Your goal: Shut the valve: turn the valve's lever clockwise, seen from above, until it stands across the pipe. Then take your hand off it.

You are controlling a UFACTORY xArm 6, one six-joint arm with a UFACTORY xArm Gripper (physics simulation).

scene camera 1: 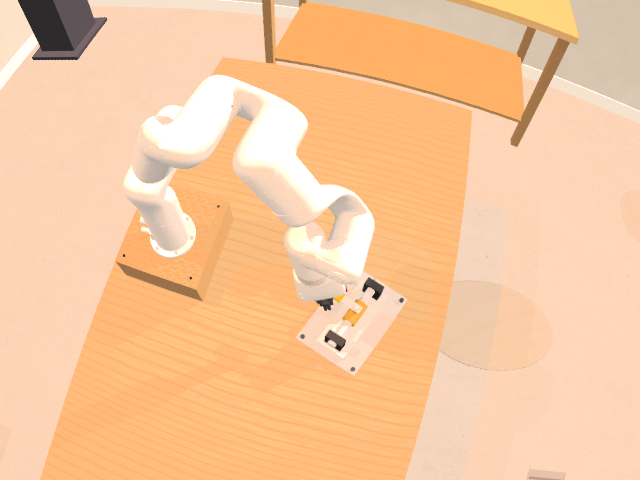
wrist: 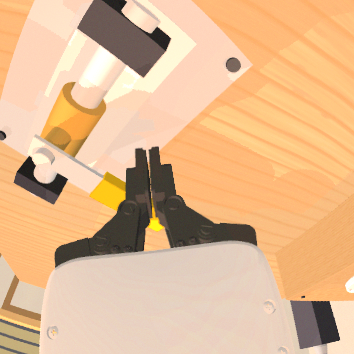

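Observation:
The valve has an orange body (scene camera 1: 354,313) (wrist: 75,117) on a white pipe (scene camera 1: 343,328) (wrist: 97,75). Its lever, a pale flat bar (scene camera 1: 349,303) (wrist: 75,167) with a yellow grip (scene camera 1: 339,298) (wrist: 106,191), stands roughly square across the pipe, pointing toward the arm's side. My gripper (scene camera 1: 325,305) (wrist: 148,161) is shut and empty, beside the lever's grip end. In the wrist view the fingers cover part of the yellow grip, and a bit of yellow shows between them. Whether they touch it cannot be told.
Black blocks (scene camera 1: 334,340) (wrist: 125,37) hold the pipe on a pale plate (scene camera 1: 315,328) (wrist: 200,75) with dark corner screws. The plate lies on the wooden table (scene camera 1: 232,413) (wrist: 300,125). The arm's wooden base block (scene camera 1: 206,242) stands to the left. A shelf table (scene camera 1: 403,56) stands behind.

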